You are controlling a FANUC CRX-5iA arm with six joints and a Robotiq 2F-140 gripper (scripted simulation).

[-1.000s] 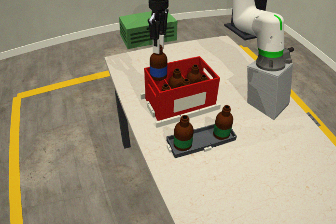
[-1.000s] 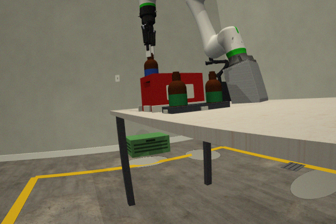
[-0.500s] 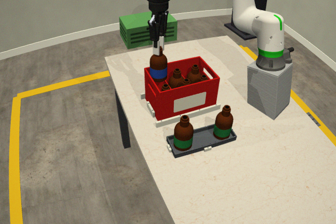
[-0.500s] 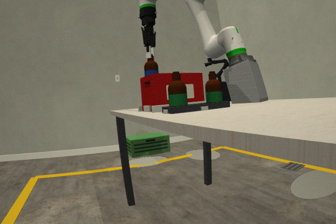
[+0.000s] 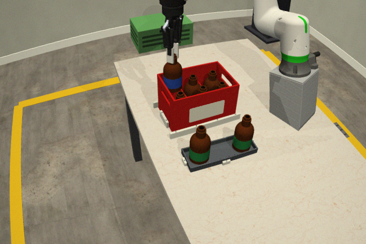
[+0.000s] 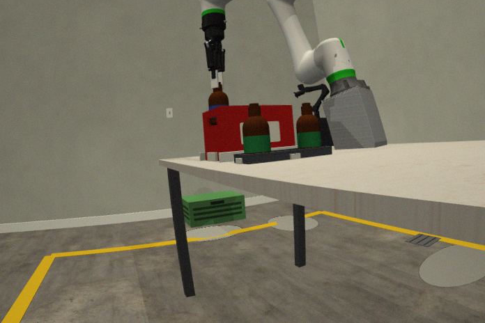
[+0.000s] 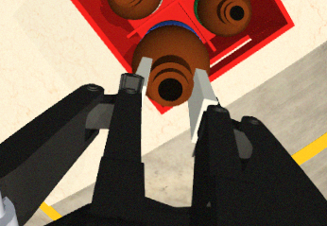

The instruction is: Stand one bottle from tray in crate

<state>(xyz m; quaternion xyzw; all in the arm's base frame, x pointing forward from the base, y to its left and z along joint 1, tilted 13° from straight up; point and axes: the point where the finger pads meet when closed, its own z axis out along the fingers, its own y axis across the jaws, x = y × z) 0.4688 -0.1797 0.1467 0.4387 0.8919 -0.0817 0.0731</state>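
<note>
My hand is 90 mm above the glass bottle. Also, from my hand: grey tray: 60 mm behind, 290 mm to the left, 280 mm below; red crate: 80 mm behind, 50 mm to the left, 210 mm below.
</note>
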